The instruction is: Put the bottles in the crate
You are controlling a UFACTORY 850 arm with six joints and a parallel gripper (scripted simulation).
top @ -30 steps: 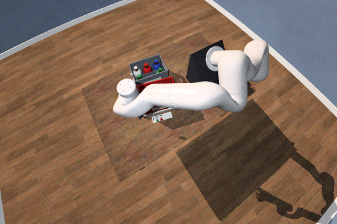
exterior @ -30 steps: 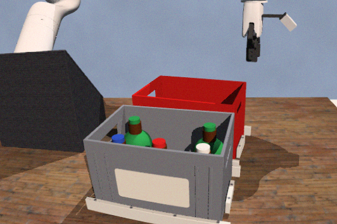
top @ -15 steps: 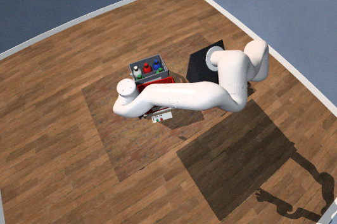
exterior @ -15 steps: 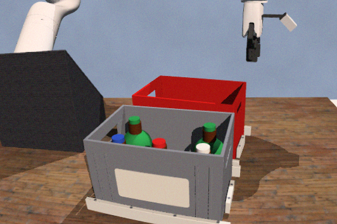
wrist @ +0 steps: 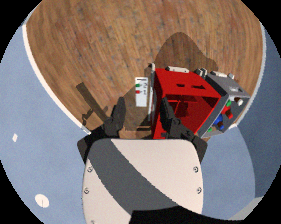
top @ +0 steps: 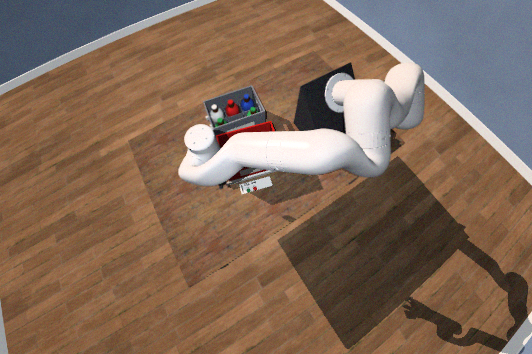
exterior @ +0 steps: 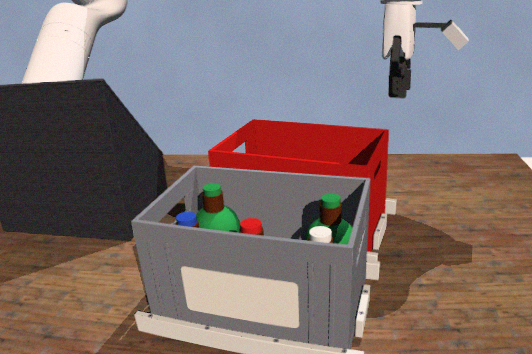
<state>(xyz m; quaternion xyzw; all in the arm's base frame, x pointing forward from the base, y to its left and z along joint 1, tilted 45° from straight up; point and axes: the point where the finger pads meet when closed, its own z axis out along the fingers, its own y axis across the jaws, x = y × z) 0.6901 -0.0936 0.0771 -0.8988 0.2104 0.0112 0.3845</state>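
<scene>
Right now my hand is 36 cm past the blue-capped bottle, 31 cm to the left of it and 16 cm above it. Also, from my hand: red crate (19 cm behind, 7 cm to the right, 17 cm below); pick list (12 cm behind, 5 cm to the left, 25 cm below); green-capped bottle (17 cm behind, 28 cm to the right, 16 cm below).
</scene>
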